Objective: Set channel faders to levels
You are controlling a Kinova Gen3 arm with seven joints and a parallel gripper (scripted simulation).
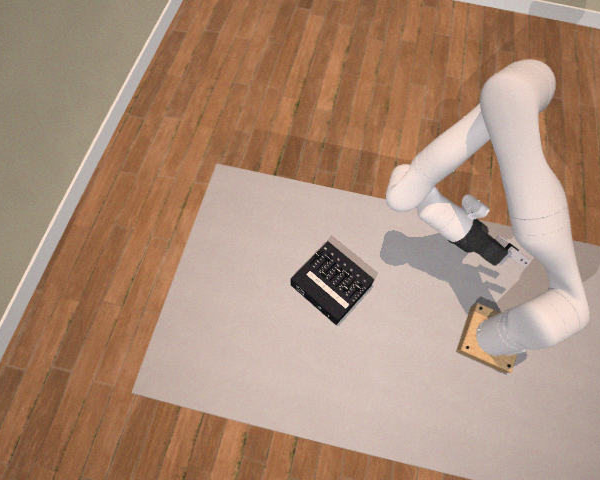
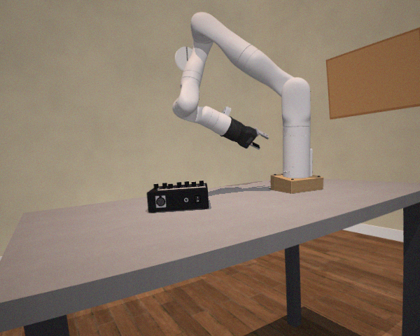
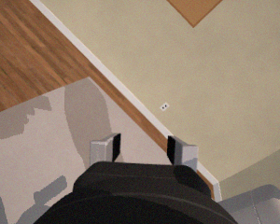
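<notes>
Right now my hand is 440 mm short of the master fader cap, 160 mm to the right of it and 120 mm above it.
</notes>
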